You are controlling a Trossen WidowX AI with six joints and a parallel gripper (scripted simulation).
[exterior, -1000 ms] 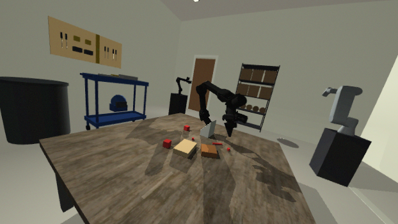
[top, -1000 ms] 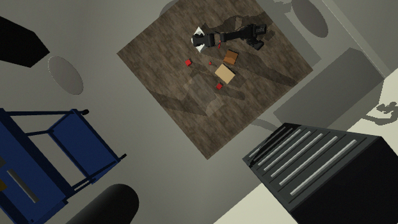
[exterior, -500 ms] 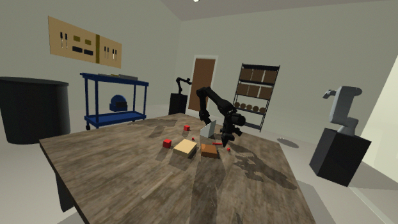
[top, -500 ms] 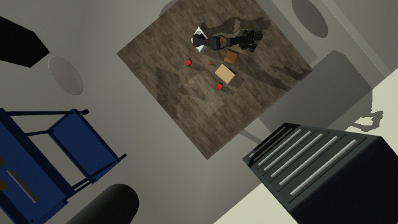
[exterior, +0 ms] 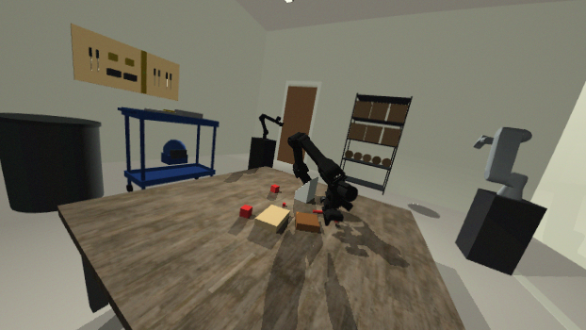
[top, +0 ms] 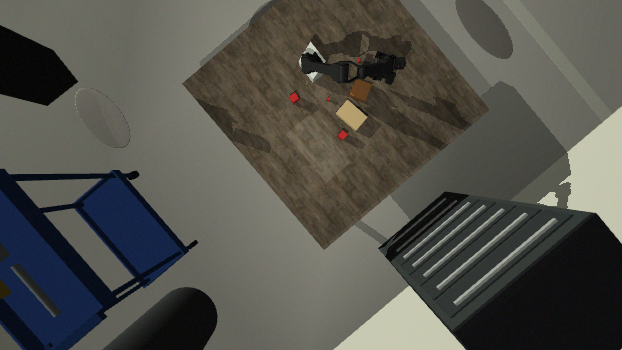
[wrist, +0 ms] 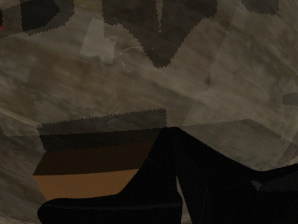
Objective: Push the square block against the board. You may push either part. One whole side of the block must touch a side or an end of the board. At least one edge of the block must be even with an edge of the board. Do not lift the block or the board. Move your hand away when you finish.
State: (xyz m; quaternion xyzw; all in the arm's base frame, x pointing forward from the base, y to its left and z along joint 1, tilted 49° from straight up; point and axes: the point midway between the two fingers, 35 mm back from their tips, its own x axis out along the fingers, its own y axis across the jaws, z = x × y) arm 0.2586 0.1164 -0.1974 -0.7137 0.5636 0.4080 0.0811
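The orange square block lies 9 cm to the right of my gripper tip and 2 cm below it. Round my gripper tip: tan board: 8 cm ahead, 22 cm to the right, 2 cm below.
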